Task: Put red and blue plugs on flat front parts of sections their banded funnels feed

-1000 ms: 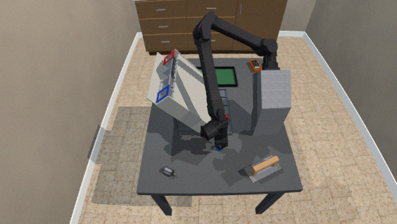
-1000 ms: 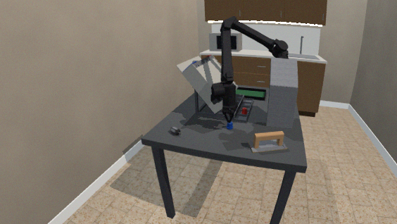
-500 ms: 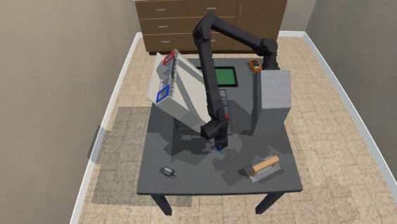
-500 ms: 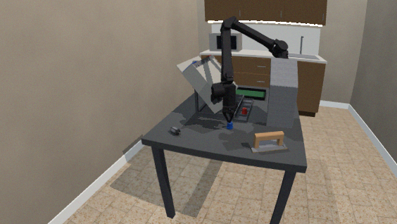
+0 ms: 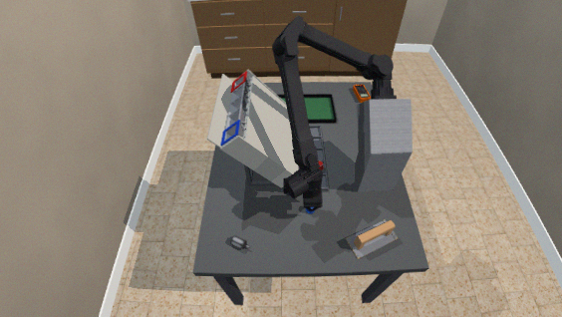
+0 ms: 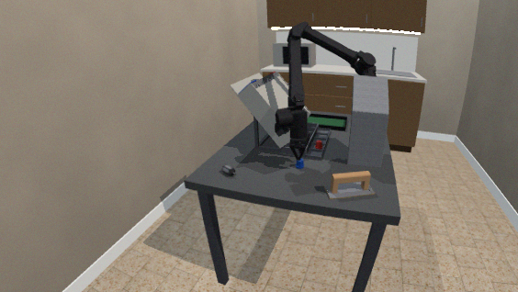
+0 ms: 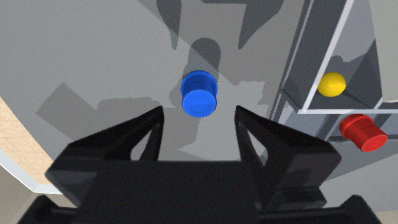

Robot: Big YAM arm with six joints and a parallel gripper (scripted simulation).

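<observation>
My gripper is now 4 cm above the blue plug. The rest, counted from my hand: beige cover: 27 cm to the right, 17 cm ahead, 15 cm above; then dark object: 25 cm ahead, 17 cm to the left, 4 cm below; then red plug: 21 cm to the right, 3 cm below, 3 cm behind.
</observation>
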